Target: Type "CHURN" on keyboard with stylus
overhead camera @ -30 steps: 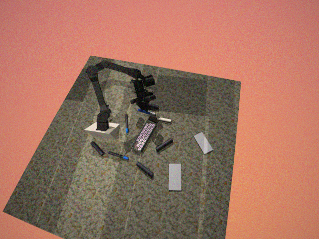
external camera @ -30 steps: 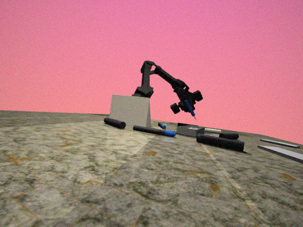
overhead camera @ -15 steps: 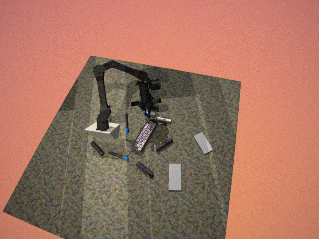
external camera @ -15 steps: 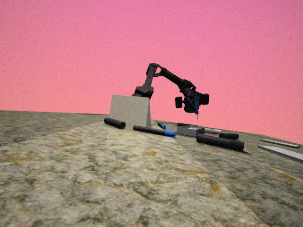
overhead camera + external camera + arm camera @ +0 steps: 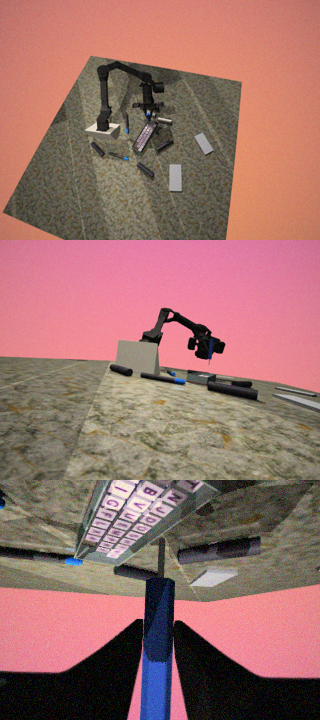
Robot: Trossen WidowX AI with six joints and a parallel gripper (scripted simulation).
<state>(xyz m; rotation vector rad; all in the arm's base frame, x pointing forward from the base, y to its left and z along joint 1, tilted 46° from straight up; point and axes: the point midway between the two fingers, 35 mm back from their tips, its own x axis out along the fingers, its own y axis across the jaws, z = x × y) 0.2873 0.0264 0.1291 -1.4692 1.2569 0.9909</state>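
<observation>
The grey block lies 11 cm below my gripper tip, 9 cm to the left of it and 1 cm behind it. From my gripper tip the other things lie so: white cylinder 11 cm below, 9 cm ahead, 5 cm to the left; blue stylus 1 cm below.
</observation>
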